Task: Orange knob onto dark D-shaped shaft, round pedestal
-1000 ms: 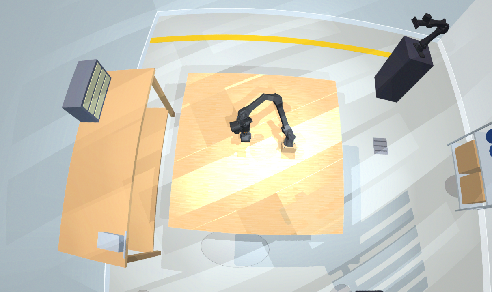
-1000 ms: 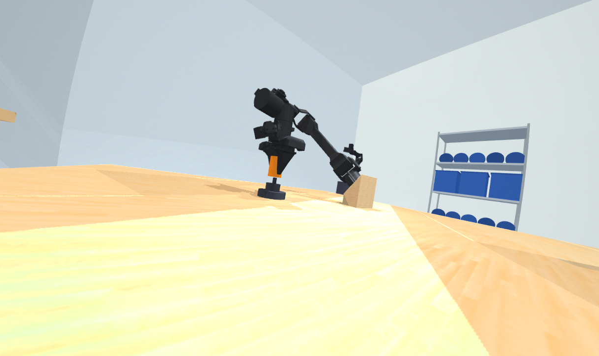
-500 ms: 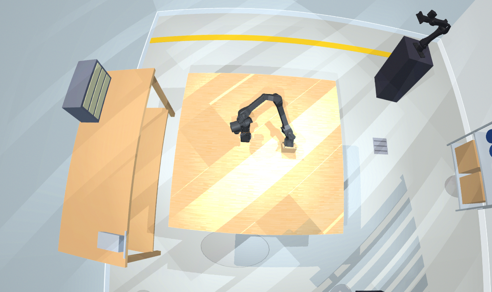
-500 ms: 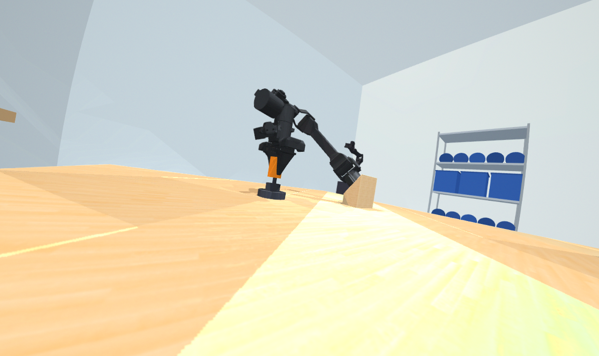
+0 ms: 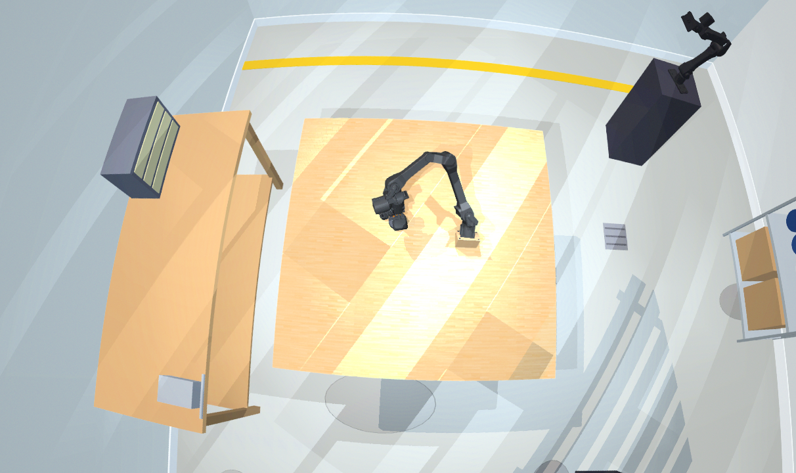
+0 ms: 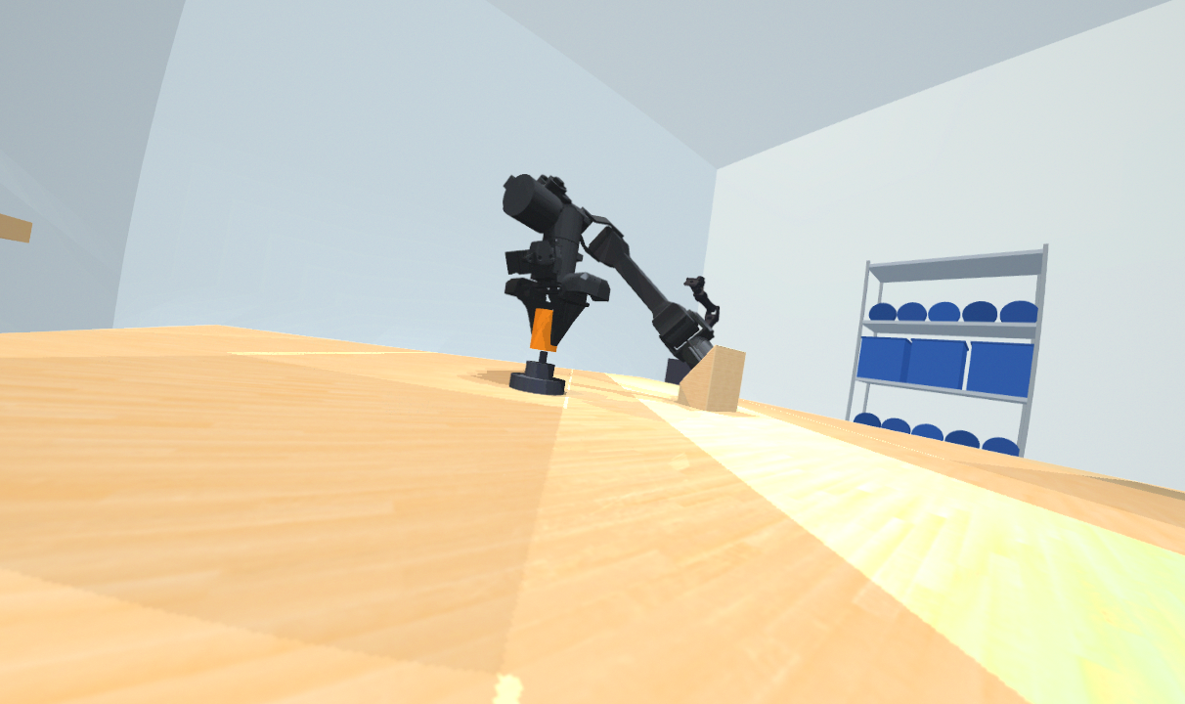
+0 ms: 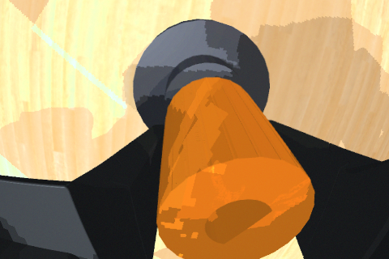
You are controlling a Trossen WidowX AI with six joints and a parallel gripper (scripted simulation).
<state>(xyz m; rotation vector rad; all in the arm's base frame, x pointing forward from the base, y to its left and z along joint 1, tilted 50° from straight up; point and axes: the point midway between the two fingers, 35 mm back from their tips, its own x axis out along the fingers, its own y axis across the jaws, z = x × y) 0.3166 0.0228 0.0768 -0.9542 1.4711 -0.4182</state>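
Now: the orange knob 2 cm above my gripper tip. The rest, counted from my gripper tip: dark pedestal (4 cm below).
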